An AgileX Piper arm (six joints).
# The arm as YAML. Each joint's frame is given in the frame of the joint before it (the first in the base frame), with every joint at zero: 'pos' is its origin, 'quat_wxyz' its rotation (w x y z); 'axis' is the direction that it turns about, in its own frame. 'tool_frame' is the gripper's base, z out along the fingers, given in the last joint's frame.
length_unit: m
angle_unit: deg
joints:
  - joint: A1
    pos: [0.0, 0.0, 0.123]
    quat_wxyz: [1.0, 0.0, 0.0, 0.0]
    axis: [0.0, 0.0, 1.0]
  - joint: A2
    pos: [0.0, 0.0, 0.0]
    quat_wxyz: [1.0, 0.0, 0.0, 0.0]
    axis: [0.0, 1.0, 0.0]
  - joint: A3
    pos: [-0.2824, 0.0, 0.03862]
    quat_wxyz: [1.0, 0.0, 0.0, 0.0]
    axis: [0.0, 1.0, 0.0]
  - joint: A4
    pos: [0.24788, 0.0, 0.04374]
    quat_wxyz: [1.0, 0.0, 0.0, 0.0]
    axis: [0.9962, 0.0, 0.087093]
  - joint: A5
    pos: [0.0, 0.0, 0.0]
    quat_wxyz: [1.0, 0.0, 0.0, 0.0]
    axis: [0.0, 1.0, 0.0]
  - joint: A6
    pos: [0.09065, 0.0, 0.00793]
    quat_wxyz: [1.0, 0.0, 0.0, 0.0]
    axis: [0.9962, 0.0, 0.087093]
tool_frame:
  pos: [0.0, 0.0, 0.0]
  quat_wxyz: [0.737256, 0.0, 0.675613, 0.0]
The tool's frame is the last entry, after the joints.
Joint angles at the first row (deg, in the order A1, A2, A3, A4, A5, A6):
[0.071, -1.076, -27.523, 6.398, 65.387, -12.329]
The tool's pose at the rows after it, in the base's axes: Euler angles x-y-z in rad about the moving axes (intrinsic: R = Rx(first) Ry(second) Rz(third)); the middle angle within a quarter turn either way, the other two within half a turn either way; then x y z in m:
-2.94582 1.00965 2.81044 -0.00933 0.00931 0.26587
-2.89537 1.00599 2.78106 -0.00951 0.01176 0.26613
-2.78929 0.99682 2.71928 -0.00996 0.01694 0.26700
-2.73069 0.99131 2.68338 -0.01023 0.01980 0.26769
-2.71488 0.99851 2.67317 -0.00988 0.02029 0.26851
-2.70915 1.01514 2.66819 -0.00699 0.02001 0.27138
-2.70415 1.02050 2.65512 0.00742 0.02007 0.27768
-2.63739 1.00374 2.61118 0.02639 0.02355 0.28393
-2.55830 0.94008 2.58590 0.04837 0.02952 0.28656
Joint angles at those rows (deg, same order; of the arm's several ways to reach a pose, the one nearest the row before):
[0.073, -1.076, -27.522, 6.470, 65.385, -12.109]
[0.074, -1.077, -27.522, 8.181, 65.386, -12.059]
[0.072, -1.076, -27.523, 11.832, 65.311, -12.003]
[0.068, -1.075, -27.523, 13.878, 65.201, -12.103]
[0.070, -1.077, -27.523, 14.290, 64.680, -12.102]
[0.072, -0.337, -27.665, 14.278, 63.135, -12.236]
[0.072, 3.858, -27.712, 14.939, 58.785, -13.976]
[0.072, 9.499, -27.713, 18.672, 53.832, -16.675]
[0.079, 16.510, -27.713, 24.876, 50.308, -20.236]

